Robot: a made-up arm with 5 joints.
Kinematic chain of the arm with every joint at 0, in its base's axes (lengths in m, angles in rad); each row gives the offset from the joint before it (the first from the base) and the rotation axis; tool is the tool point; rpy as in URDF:
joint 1: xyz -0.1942 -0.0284 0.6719 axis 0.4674 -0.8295 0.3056
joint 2: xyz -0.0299 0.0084 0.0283 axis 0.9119 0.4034 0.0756
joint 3: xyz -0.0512 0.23 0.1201 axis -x
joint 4: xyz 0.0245 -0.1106 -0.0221 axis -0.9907 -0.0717 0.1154
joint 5: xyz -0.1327 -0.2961 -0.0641 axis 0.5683 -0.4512 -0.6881
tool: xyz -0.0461 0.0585 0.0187 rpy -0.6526 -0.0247 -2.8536
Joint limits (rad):
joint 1: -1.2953..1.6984
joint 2: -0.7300..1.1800
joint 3: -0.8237..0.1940
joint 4: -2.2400..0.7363
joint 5: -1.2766..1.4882
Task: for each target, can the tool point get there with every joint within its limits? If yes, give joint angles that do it. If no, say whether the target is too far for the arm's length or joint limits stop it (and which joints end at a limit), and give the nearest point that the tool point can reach.
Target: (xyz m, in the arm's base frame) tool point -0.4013 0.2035 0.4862
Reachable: yes | joints 0.5298 -0.0907 -0.5519 -1.2704 0.6046
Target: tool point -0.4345 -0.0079 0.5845
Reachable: yes | joints -0.0367 0.0775 -0.4393 -0.3340 0.3614
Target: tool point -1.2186 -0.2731 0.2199
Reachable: no: too far | nearest point -0.6733 -0.1444 0.4607 | short by 0.610 m
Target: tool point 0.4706 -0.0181 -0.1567
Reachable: no: too far | nearest point -0.0545 0.0884 0.3761 | short by 0.756 m
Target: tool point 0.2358 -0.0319 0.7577
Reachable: no: joint limits stop it (at a limit: joint 1, joint 3, joint 4, joint 5) | nearest point 0.0374 0.0239 0.9647 | short by 0.292 m
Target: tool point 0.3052 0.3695 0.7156
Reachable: no: joint limits stop it (at a limit: joint 1, joint 3, joint 4, joint 5) | nearest point 0.1124 0.2992 0.8295 | short by 0.235 m
